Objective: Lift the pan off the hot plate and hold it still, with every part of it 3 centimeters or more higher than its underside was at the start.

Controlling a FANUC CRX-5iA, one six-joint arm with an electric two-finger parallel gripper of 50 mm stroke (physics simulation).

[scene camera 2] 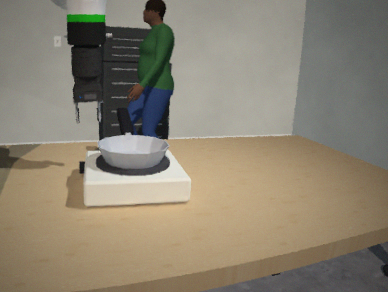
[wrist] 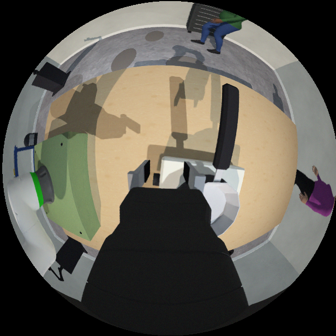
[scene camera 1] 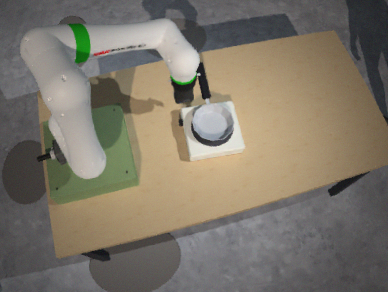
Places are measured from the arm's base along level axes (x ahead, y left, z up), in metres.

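Pixels of known places: gripper, fingertip midpoint: [scene camera 2: 88, 121] [scene camera 1: 182, 99].
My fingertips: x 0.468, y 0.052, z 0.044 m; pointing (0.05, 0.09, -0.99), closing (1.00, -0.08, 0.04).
Observation:
Ahead of a thing's pixels: the offset from my fingertips to its middle. Level surfaces: height alone.
The pale grey pan @(dx +0.106, dy -0.027, dz -0.032 m) [scene camera 1: 213, 121] [scene camera 2: 133, 151] [wrist: 220, 205] sits upright on the dark burner of the white hot plate @(dx +0.085, dy -0.126, dz -0.112 m) [scene camera 1: 217, 150] [scene camera 2: 136, 191] [wrist: 172, 164]. Its black handle @(dx +0.119, dy +0.073, dz -0.017 m) [scene camera 1: 204, 82] [scene camera 2: 124, 121] [wrist: 228, 125] slants up and away from the bowl, towards the table's back edge. My gripper [scene camera 1: 186, 105] [scene camera 2: 88, 117] [wrist: 166, 167] is open and empty, pointing down. It hangs above table height, to the left of the handle in all three views, apart from handle and pan. In the wrist view the gripper body hides part of the pan and hot plate.
A black knob @(dx -0.024, dy -0.049, dz -0.113 m) [scene camera 1: 181, 122] [scene camera 2: 82, 167] [wrist: 156, 179] sticks out of the hot plate's left side. The green base block [scene camera 1: 112, 145] [wrist: 75, 180] lies left on the wooden table @(dz -0.148 m) [scene camera 1: 300, 100] [scene camera 2: 280, 200] [wrist: 270, 150]. A person in green [scene camera 2: 157, 55] stands behind the table, near dark drawers [scene camera 2: 112, 75].

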